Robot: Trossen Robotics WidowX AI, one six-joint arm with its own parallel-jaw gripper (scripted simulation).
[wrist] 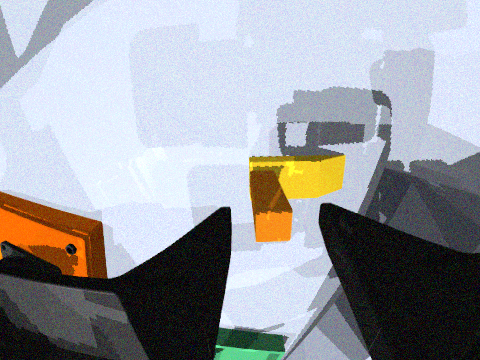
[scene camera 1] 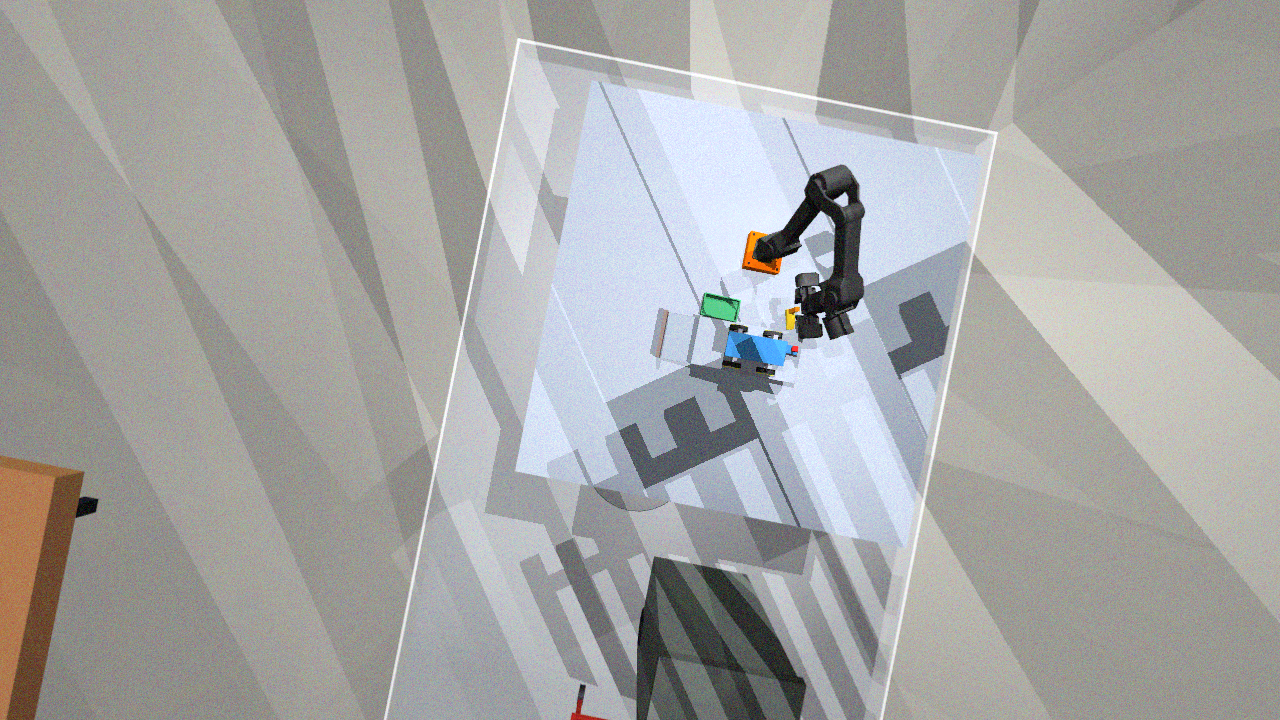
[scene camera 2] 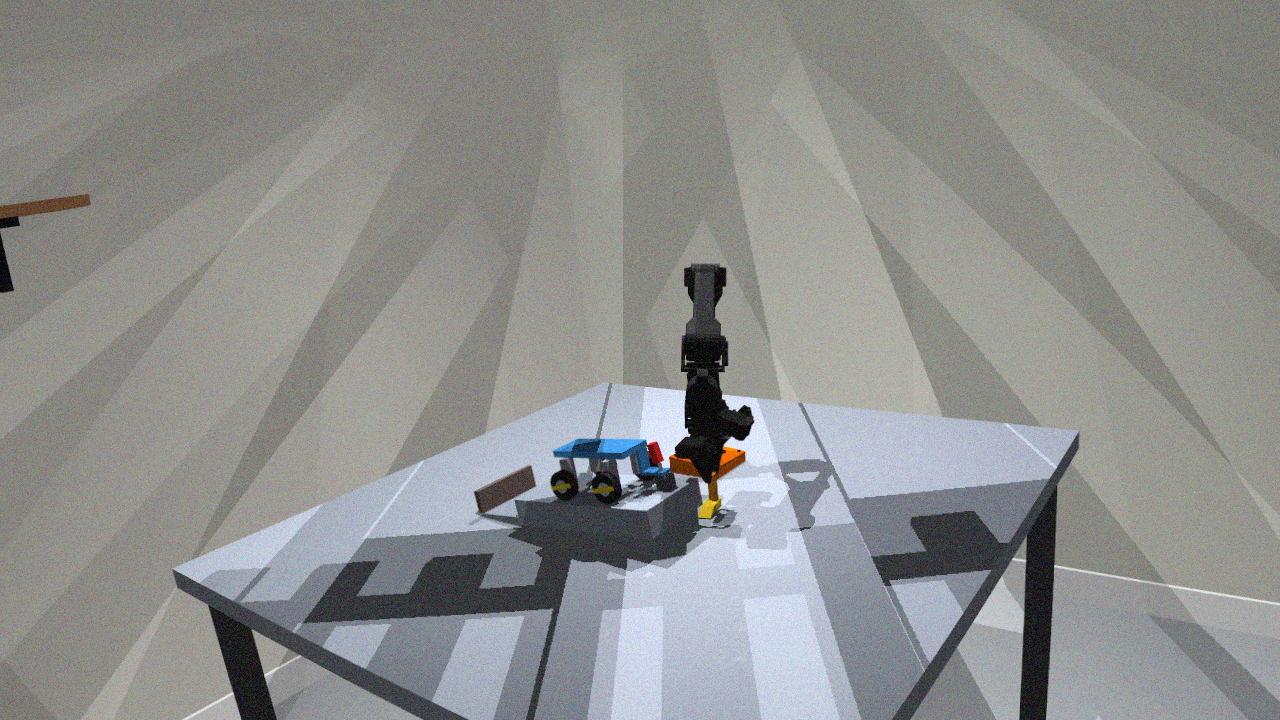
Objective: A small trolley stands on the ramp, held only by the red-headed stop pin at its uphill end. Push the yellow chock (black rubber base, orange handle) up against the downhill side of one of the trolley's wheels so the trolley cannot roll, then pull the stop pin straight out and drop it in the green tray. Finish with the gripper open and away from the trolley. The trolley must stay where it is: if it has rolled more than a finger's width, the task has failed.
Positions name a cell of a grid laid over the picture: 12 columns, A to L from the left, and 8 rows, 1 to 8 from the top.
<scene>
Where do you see a blue trolley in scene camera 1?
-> H4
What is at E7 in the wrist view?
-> My gripper.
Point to a yellow chock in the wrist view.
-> G4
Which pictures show the blue trolley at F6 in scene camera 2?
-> Scene camera 1 and scene camera 2 only.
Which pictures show my gripper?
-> The wrist view, scene camera 1 and scene camera 2: all of them.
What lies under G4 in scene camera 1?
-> A grey ramp.
</scene>
